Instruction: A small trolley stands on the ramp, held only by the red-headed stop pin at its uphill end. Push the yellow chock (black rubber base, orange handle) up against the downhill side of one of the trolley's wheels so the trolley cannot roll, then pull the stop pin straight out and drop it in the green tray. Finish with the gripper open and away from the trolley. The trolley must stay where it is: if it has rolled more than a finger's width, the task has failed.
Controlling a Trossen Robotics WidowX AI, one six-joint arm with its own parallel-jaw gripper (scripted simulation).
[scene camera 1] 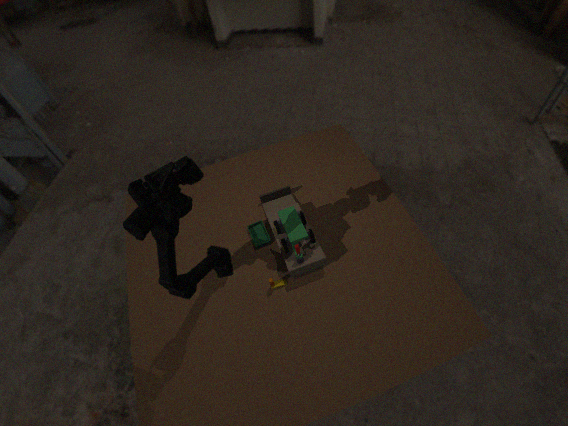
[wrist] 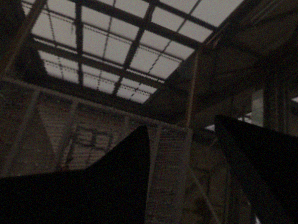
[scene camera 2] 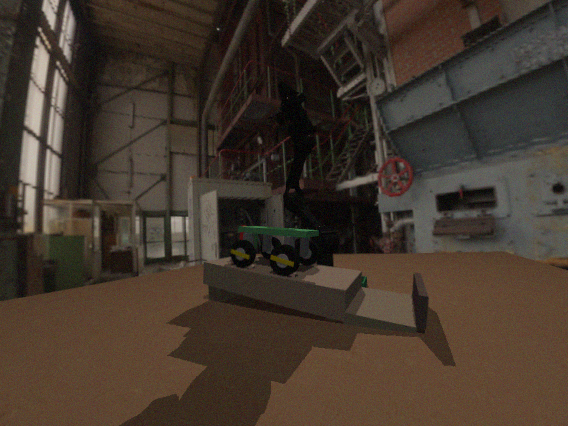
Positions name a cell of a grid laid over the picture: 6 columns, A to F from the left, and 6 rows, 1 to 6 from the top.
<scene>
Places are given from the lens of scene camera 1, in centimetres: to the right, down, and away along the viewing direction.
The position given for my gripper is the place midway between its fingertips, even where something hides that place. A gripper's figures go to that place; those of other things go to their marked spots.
my gripper (scene camera 1: B3): -22, -11, 61
green-decked trolley (scene camera 1: D4): 3, 3, 114
</scene>
